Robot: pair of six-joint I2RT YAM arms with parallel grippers.
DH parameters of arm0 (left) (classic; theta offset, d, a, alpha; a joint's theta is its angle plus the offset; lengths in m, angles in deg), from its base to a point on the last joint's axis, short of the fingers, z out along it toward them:
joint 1: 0 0.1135 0.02 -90
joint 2: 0 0 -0.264 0
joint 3: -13.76 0 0.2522 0
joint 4: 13.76 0 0.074 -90
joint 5: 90 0 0 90
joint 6: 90 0.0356 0 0
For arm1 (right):
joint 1: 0 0.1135 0.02 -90
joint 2: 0 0 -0.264 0
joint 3: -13.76 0 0.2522 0
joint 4: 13.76 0 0.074 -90
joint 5: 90 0 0 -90
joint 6: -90 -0.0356 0 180
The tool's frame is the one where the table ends.
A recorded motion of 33 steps. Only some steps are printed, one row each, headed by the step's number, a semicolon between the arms.
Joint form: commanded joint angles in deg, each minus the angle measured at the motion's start. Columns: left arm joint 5, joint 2, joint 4, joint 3, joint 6, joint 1; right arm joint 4, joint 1, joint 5, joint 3, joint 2, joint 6.
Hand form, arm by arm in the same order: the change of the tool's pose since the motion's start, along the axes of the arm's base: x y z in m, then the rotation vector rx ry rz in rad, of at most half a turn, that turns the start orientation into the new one. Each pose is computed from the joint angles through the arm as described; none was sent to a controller.
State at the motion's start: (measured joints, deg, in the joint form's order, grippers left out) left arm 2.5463 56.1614 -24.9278 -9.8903 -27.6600 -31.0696; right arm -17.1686 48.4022 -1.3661 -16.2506 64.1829 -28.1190
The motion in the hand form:
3: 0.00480 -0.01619 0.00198 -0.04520 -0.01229 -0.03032; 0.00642 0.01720 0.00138 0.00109 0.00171 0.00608
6: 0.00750 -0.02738 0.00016 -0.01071 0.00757 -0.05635; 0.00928 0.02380 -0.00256 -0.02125 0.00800 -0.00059
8: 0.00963 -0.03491 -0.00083 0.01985 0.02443 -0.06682; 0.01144 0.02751 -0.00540 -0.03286 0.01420 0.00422
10: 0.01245 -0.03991 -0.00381 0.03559 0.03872 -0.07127; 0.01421 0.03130 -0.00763 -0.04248 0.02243 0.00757
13: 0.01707 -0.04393 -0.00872 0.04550 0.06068 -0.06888; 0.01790 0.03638 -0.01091 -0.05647 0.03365 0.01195
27: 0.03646 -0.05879 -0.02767 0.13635 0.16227 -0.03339; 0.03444 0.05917 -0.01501 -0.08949 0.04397 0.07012
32: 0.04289 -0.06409 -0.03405 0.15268 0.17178 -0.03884; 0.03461 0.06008 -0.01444 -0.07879 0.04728 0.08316
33: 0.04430 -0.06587 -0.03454 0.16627 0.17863 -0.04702; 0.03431 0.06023 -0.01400 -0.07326 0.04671 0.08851
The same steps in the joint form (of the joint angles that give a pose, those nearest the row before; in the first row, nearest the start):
3: -0.96 5.50 -6.16 -1.41 -2.27 -3.43; -2.37 1.88 1.26 -3.12 5.50 -0.88
6: -2.04 8.91 -5.59 -3.34 -1.61 -5.72; -2.98 2.56 2.45 -4.28 8.49 -0.98
8: -3.14 11.04 -4.30 -4.96 -1.13 -7.16; -3.44 2.72 2.42 -4.96 10.37 -0.80
10: -3.58 13.45 -4.57 -5.91 -1.07 -7.80; -3.66 2.75 2.28 -5.84 12.18 -0.73
13: -3.65 16.53 -5.37 -6.84 -1.43 -7.87; -3.85 2.80 2.11 -7.04 14.61 -0.62
27: -5.89 27.17 -2.75 -12.29 -1.87 -8.04; -3.75 2.78 -0.27 -13.04 22.38 1.84
32: -5.80 30.75 -3.91 -13.73 -1.37 -8.04; -4.07 2.75 -1.22 -13.14 22.48 1.82
33: -5.64 31.26 -2.93 -14.45 -0.88 -8.13; -4.31 2.77 -1.56 -13.07 22.39 1.82

